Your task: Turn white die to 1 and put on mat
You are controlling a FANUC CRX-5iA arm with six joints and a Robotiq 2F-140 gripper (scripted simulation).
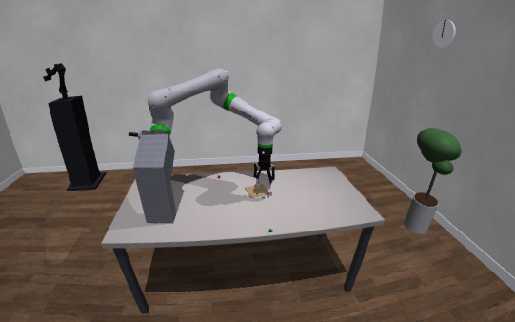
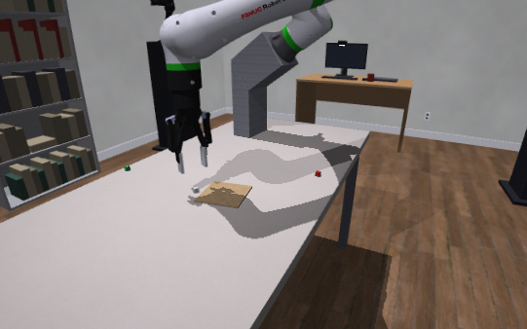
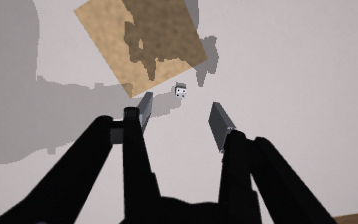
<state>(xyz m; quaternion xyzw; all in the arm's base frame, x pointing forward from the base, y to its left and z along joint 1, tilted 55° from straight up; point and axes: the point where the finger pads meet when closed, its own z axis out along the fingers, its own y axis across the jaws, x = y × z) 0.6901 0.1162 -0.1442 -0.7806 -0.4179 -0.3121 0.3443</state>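
The white die lies 100 mm below my hand. The rest, counted from my hand: red die 330 mm to the left, 270 mm behind, 100 mm below; tan mat 110 mm below, 90 mm to the left, 20 mm behind; green die 340 mm to the right, 100 mm below, 40 mm behind.
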